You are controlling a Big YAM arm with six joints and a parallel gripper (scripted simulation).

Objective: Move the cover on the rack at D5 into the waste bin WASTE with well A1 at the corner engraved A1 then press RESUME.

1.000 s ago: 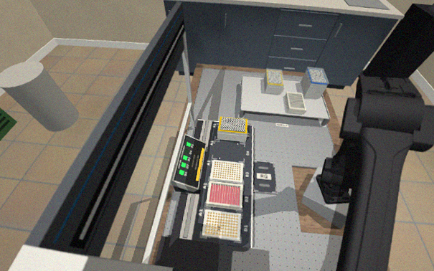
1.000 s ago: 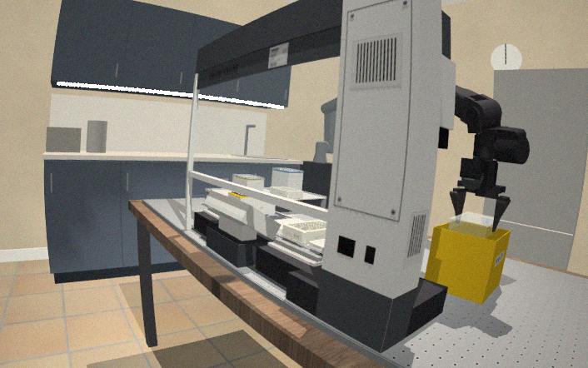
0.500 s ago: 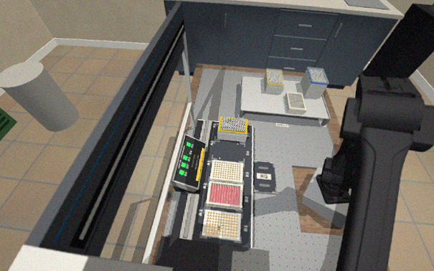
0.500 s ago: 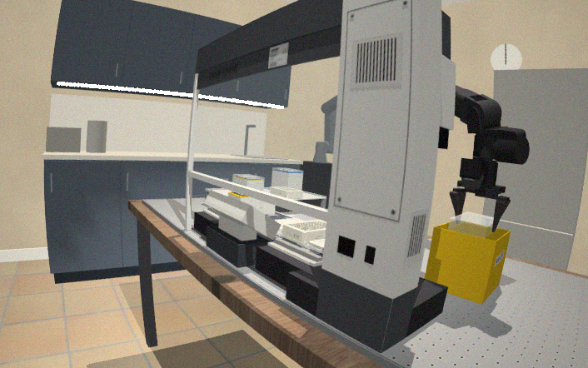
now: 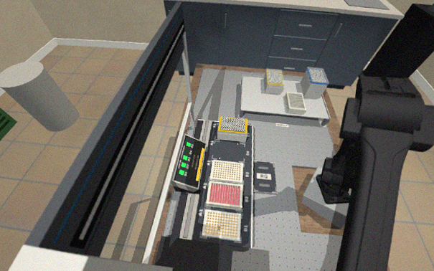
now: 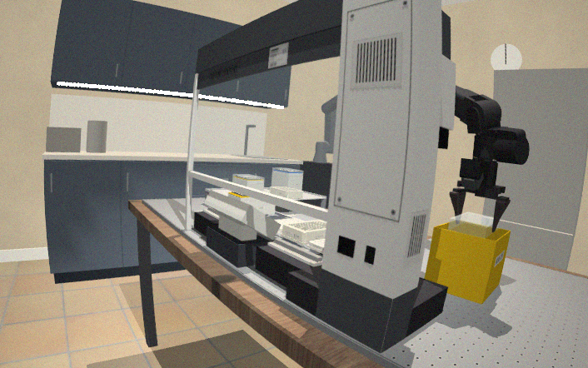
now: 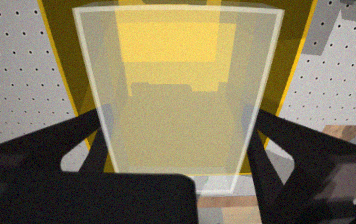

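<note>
My gripper is now 10 mm below the clear cover. Also, from my hand: yellow waste bin: 100 mm below; then liquid handler tower: 330 mm ahead, 80 mm to the right, 130 mm above; then green resume key: 150 mm behind, 30 mm to the right, 70 mm below.
</note>
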